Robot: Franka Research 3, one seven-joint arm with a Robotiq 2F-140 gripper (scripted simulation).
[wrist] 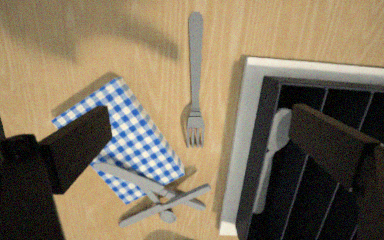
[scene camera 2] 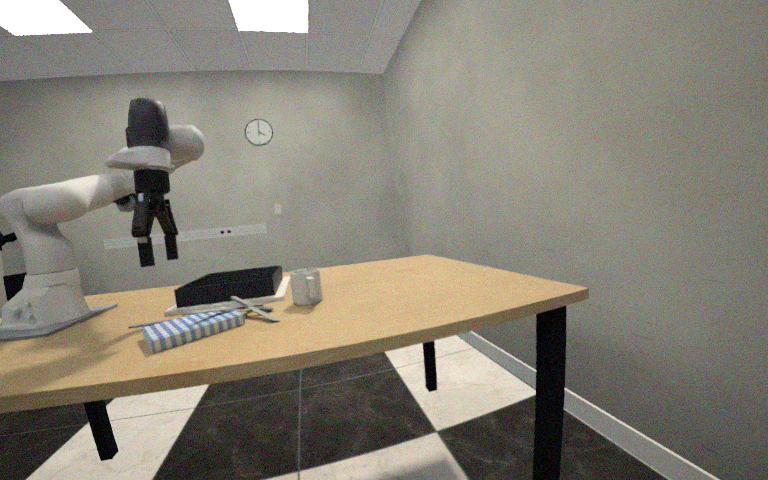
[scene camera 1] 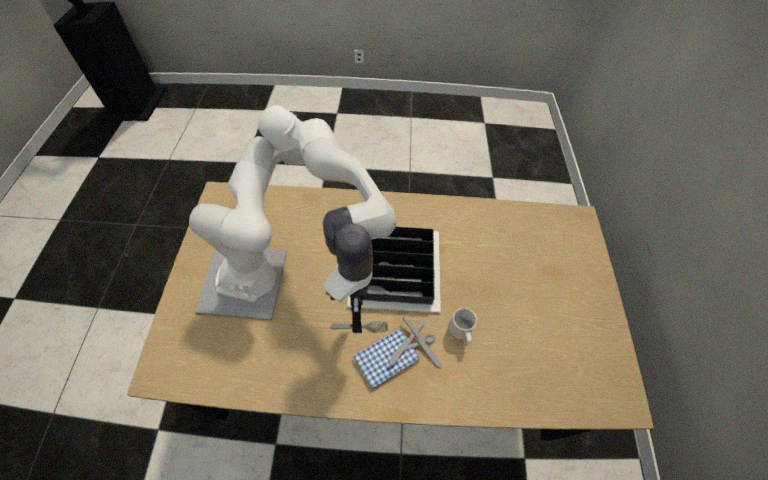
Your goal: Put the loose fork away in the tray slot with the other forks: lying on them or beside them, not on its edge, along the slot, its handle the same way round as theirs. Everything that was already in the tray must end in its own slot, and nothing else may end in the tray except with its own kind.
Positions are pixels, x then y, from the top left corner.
Labels:
white mug: scene camera 2; scene camera 1; not seen in the wrist view (out of frame)
tray: wrist; scene camera 2 260,283; scene camera 1
same spot on white mug: (scene camera 2: pixel 303 288) = (scene camera 1: pixel 461 334)
same spot on tray: (wrist: pixel 297 194) = (scene camera 1: pixel 410 278)

